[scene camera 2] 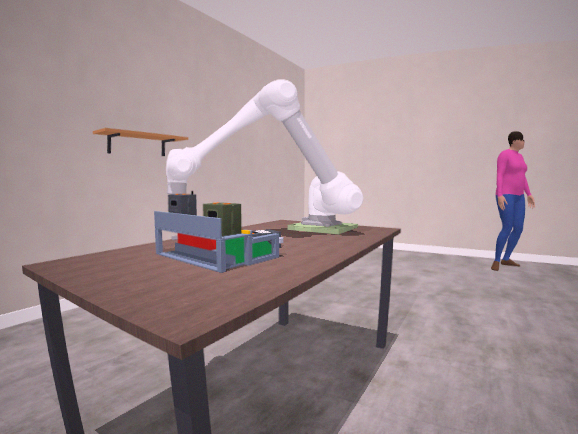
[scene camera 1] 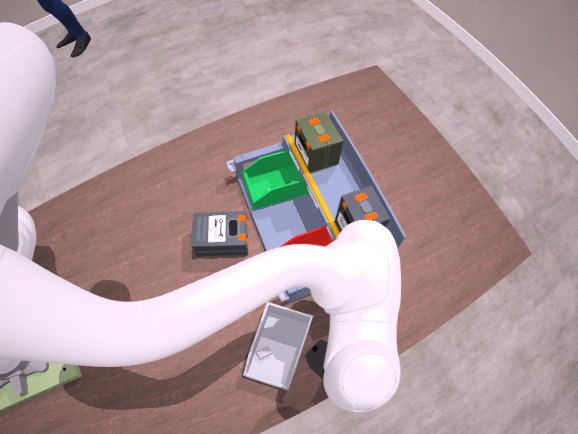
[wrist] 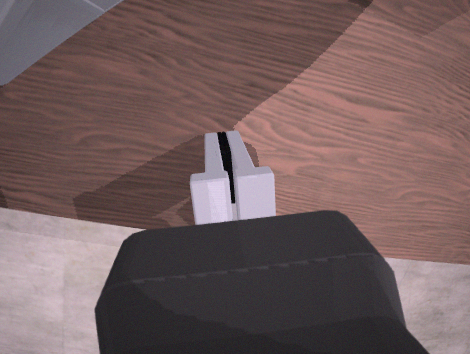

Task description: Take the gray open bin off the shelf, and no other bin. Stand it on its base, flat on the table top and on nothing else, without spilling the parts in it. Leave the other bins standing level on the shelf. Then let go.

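Pixels of known places: gripper, fingertip midpoint: [wrist: 223, 154]; arm's base, origin of the base link: [scene camera 2: 321, 224].
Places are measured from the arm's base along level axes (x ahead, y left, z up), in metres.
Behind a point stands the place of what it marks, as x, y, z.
Note:
The gray open bin [scene camera 1: 295, 350] @(0.684, -0.255, -0.022) [wrist: 45, 35] @(0.650, -0.307, 0.001) stands upright on its base on the table top [scene camera 1: 450, 250] @(1.168, -0.210, -0.025) [wrist: 125, 100] @(0.681, -0.328, -0.025), beside the near end of the shelf [scene camera 1: 280, 220] @(0.791, 0.059, -0.019) [scene camera 2: 187, 223] @(0.999, 0.058, 0.109). A small light part [scene camera 1: 263, 353] @(0.614, -0.233, -0.007) lies in it. In scene camera 2 the shelf and cases block the view of the bin. My gripper [wrist: 223, 154] @(0.731, -0.340, -0.021) is shut, with its black pads together and no object seen between them. It is over the table beside the bin, apart from it. Its fingertips are hidden in scene camera 1. The green bin [scene camera 1: 275, 186] @(0.819, 0.154, -0.016) and red bin [scene camera 1: 312, 236] @(0.831, -0.033, 0.030) are on the shelf; the red one is partly hidden by the arm.
An olive case [scene camera 1: 322, 150] @(0.913, 0.100, 0.158) [scene camera 2: 222, 217] @(0.970, 0.192, 0.135) and a dark gray case [scene camera 1: 367, 205] @(0.915, -0.081, 0.199) [scene camera 2: 182, 203] @(0.941, -0.042, 0.167) stand on the shelf's back part, behind a yellow rail [scene camera 1: 310, 180] @(0.876, 0.077, 0.087). Another dark case [scene camera 1: 220, 232] @(0.637, 0.061, 0.040) lies on the table. The table edge is close to my gripper. A person [scene camera 2: 512, 175] stands beyond the table.

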